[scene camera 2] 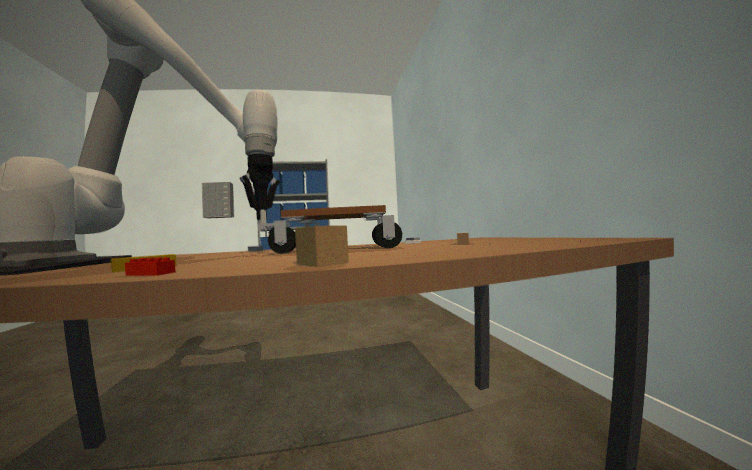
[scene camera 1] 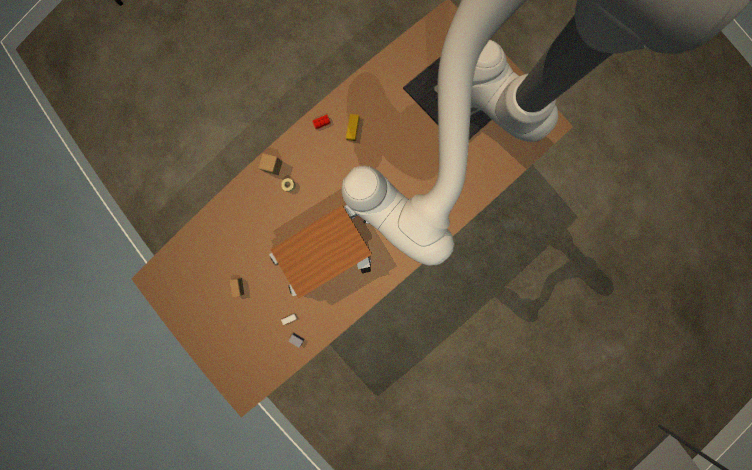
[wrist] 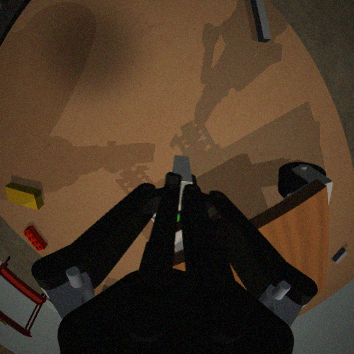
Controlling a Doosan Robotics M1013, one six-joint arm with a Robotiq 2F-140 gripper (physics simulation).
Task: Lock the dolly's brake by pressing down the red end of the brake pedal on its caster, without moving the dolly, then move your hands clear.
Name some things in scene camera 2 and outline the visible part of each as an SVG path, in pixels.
The gripper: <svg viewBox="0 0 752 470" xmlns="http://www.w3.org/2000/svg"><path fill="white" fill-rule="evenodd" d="M266 154L250 154L248 156L247 174L240 177L249 205L256 210L257 227L258 224L266 223L266 210L272 207L276 188L280 183L279 180L273 177L273 158Z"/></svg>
A dolly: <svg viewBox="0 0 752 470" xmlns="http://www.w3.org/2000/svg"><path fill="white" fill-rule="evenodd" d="M402 240L402 230L394 222L394 215L384 215L386 213L386 205L281 210L281 218L287 220L258 224L258 232L270 230L268 232L268 245L272 251L278 254L289 253L296 247L295 231L290 228L290 222L299 221L300 223L298 224L304 224L305 227L309 227L310 224L320 226L319 223L313 222L317 220L366 218L367 221L377 220L377 225L372 231L372 239L377 245L384 248L394 248Z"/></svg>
A red brick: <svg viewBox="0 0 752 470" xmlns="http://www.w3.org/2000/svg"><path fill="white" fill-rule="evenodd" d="M175 260L170 260L170 257L165 257L163 260L162 258L130 259L129 263L125 263L126 276L158 276L175 273Z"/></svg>
